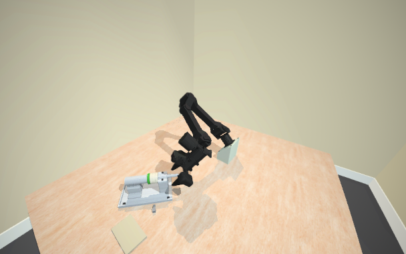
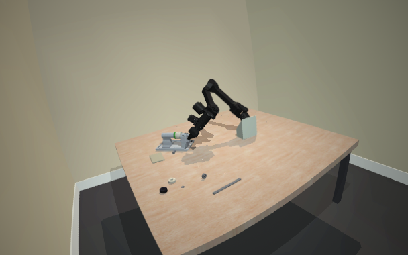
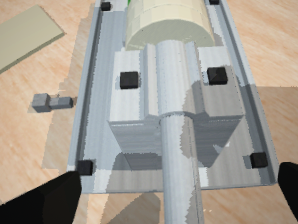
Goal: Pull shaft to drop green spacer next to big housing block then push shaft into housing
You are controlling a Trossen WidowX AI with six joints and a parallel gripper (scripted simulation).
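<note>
Right now my gripper tip is 40 mm to the left of the grey shaft, 40 mm short of it and 10 mm below it. Round my gripper tip: tan square plate: 250 mm ahead, 60 mm below, 10 mm to the right; cream spacer: 60 mm to the right, 50 mm ahead, 10 mm above; green spacer: 70 mm to the right, 70 mm ahead, 10 mm above.
</note>
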